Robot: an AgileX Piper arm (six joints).
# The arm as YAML. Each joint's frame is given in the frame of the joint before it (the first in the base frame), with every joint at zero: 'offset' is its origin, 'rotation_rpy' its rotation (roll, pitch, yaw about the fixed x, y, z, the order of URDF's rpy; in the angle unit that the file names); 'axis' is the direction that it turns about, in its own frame. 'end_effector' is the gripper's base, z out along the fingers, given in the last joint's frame.
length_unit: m
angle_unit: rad
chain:
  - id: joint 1
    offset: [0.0, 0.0, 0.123]
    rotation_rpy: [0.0, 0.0, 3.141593]
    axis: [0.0, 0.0, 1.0]
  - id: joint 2
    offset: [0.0, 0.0, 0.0]
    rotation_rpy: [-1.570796, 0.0, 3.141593]
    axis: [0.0, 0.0, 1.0]
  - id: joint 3
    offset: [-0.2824, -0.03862, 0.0]
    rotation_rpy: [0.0, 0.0, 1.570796]
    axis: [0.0, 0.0, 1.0]
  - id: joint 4
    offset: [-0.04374, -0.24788, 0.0]
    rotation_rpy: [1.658, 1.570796, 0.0]
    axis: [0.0, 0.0, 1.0]
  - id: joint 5
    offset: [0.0, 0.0, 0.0]
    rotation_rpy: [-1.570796, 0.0, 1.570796]
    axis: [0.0, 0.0, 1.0]
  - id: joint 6
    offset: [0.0, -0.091, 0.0]
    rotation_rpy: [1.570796, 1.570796, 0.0]
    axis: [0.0, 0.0, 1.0]
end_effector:
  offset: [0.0, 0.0, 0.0]
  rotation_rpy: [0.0, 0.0, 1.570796]
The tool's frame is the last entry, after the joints.
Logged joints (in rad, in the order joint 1, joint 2, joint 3, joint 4, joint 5, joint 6), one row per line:
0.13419 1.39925 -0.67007 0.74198 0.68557 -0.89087
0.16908 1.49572 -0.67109 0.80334 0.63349 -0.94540
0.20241 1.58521 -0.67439 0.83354 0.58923 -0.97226
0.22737 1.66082 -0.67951 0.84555 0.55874 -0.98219
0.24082 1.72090 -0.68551 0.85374 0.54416 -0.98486
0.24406 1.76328 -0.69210 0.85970 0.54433 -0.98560
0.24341 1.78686 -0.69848 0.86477 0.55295 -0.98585
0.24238 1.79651 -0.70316 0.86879 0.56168 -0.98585
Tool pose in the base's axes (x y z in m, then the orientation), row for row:
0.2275 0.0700 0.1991 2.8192 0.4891 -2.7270
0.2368 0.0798 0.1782 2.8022 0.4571 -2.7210
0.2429 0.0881 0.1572 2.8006 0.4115 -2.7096
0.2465 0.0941 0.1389 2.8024 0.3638 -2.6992
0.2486 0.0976 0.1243 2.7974 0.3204 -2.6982
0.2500 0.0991 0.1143 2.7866 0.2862 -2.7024
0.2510 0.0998 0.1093 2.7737 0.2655 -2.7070
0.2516 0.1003 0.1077 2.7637 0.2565 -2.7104
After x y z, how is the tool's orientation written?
As angles about the fixed x, y, z axes (roll, pitch, yaw), in radians.
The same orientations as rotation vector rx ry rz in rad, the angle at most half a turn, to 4 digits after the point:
-0.6566 2.5948 0.5629
-0.6705 2.6246 0.5850
-0.6870 2.6694 0.5864
-0.7015 2.7169 0.5817
-0.7044 2.7611 0.5842
-0.7004 2.7963 0.5950
-0.6958 2.8172 0.6105
-0.6923 2.8260 0.6236

